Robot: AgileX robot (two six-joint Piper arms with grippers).
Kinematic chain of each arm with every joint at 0, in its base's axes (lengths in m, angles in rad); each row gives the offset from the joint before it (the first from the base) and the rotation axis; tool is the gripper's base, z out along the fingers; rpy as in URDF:
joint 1: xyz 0 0 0.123 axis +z
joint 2: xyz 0 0 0 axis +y
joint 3: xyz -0.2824 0 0.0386 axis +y
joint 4: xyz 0.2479 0 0.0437 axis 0.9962 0 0.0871
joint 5: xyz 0 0 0 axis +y
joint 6: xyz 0.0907 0 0.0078 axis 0.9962 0 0.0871
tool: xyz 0 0 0 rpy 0 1.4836 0
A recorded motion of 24 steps. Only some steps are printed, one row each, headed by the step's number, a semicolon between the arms.
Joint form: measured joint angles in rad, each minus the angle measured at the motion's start. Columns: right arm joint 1, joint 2, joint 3, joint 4, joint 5, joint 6; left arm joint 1, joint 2, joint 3, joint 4, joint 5, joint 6.
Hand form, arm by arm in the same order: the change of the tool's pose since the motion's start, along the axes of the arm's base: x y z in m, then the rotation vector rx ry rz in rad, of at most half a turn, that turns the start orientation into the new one. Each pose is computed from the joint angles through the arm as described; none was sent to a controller.
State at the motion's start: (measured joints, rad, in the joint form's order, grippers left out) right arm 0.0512 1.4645 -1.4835 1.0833 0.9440 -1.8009; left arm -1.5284 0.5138 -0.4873 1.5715 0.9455 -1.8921
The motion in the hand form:
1: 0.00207 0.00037 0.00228 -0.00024 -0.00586 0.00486; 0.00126 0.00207 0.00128 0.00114 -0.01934 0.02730
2: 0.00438 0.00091 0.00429 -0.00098 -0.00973 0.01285; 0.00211 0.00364 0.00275 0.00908 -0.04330 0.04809
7: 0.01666 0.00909 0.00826 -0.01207 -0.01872 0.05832; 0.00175 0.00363 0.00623 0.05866 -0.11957 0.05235
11: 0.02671 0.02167 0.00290 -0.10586 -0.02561 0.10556; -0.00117 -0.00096 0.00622 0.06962 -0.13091 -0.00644
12: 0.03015 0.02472 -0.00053 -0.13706 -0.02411 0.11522; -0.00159 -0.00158 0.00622 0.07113 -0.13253 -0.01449
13: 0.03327 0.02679 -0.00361 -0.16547 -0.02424 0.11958; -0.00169 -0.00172 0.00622 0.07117 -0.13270 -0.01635
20: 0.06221 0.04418 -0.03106 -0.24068 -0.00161 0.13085; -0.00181 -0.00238 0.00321 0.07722 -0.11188 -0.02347
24: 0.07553 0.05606 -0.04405 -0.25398 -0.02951 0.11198; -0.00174 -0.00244 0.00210 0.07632 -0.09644 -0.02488
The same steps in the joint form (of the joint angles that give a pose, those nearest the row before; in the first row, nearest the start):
1: 0.0000 0.0093 -0.0177 0.0000 0.0055 0.0000; 0.0001 0.0000 0.0006 0.0210 0.0260 0.0000
2: 0.0000 0.0204 -0.0370 0.0000 0.0146 0.0000; 0.0001 0.0000 0.0006 0.0413 0.0452 0.0092
7: 0.0195 0.0796 -0.1190 -0.0082 0.0455 0.0000; 0.0001 0.0000 0.0006 0.0871 0.0424 0.0666
11: 0.0622 0.1323 -0.1833 -0.1010 0.0666 0.0000; 0.0001 0.0000 0.0006 0.0871 -0.0174 0.0777
12: 0.0732 0.1479 -0.1970 -0.1320 0.0703 0.0000; 0.0001 0.0000 0.0006 0.0871 -0.0256 0.0793
13: 0.0817 0.1607 -0.2075 -0.1606 0.0703 0.0000; 0.0000 0.0000 0.0006 0.0871 -0.0273 0.0793
20: 0.1300 0.2696 -0.2597 -0.2370 0.0304 -0.0013; -0.0001 0.0000 0.0050 0.0640 -0.0322 0.0828
24: 0.1616 0.3128 -0.2636 -0.2429 -0.0482 -0.0261; 0.0001 0.0000 0.0050 0.0485 -0.0324 0.0828

